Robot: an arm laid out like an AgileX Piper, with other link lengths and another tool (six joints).
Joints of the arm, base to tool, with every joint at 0 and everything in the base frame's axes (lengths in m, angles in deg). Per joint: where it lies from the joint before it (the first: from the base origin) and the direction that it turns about. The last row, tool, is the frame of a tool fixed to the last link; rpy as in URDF.
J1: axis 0 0 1 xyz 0 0 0.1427
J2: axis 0 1 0 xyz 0 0 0
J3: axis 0 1 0 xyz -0.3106 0 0.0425
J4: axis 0.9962 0 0.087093 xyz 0.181 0 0.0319
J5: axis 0 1 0 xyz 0 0 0
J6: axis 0.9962 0 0.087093 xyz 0.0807 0 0.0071
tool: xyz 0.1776 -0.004 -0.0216 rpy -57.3 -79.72 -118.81
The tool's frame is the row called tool.
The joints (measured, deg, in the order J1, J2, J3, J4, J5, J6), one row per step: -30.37, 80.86, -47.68, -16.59, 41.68, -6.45; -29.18, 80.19, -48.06, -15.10, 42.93, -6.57; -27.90, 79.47, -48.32, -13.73, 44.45, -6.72; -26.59, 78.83, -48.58, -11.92, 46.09, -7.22; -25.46, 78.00, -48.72, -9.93, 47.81, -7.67; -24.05, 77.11, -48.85, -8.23, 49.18, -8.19; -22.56, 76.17, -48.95, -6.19, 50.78, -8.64
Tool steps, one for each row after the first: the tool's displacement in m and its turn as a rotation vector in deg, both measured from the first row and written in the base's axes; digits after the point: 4 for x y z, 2 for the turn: 0.0018, 0.0087, 0.0016, 1.06, -0.40, 0.31; 0.0017, 0.0181, 0.0028, 2.19, -0.43, 0.77; 0.0016, 0.0292, 0.0034, 3.71, -0.33, 1.42; 0.0001, 0.0411, 0.0041, 5.42, -0.31, 1.84; 0.0001, 0.0523, 0.0055, 6.78, -0.47, 2.86; -0.0009, 0.0656, 0.0067, 8.54, -0.57, 3.80
